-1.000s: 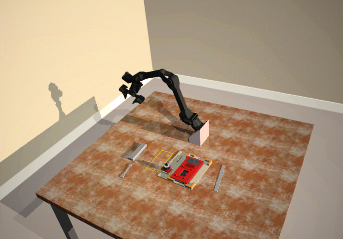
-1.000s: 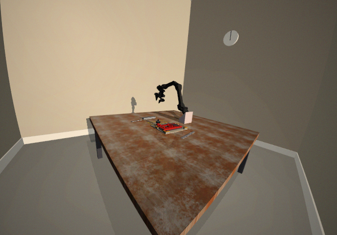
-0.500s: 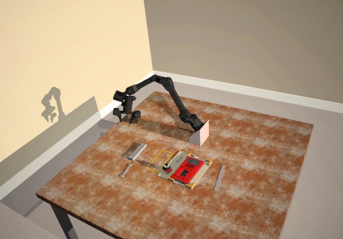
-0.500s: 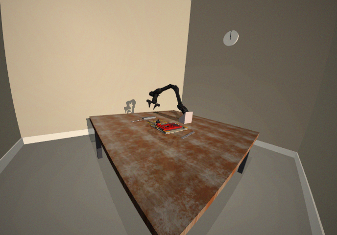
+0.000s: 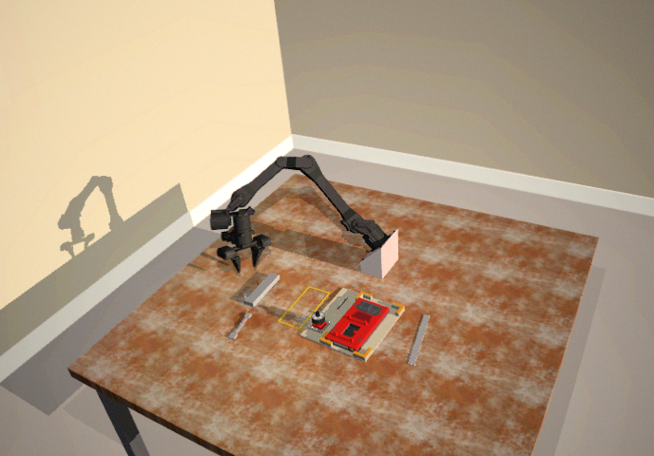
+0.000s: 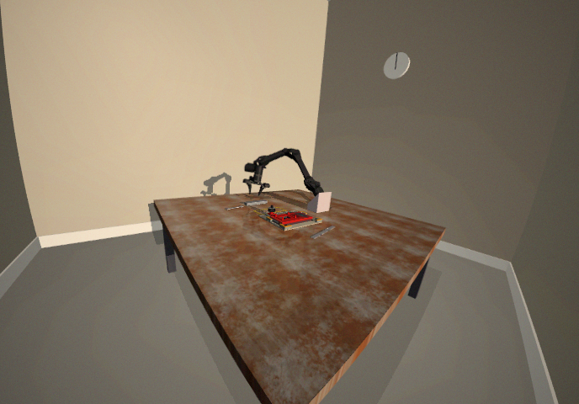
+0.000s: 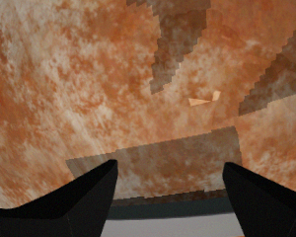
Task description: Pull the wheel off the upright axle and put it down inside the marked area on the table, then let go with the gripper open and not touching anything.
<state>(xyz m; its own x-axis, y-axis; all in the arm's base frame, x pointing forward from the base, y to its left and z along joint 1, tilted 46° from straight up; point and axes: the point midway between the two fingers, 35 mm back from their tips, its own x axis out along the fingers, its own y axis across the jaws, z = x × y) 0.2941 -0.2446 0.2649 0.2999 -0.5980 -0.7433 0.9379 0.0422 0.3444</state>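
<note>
Right now my gripper tip is 6 cm short of the dark wheel and 36 cm to the right of it. The rest, counted from my gripper tip: long grey strip: 5 cm behind, 64 cm to the left, 4 cm below.
</note>
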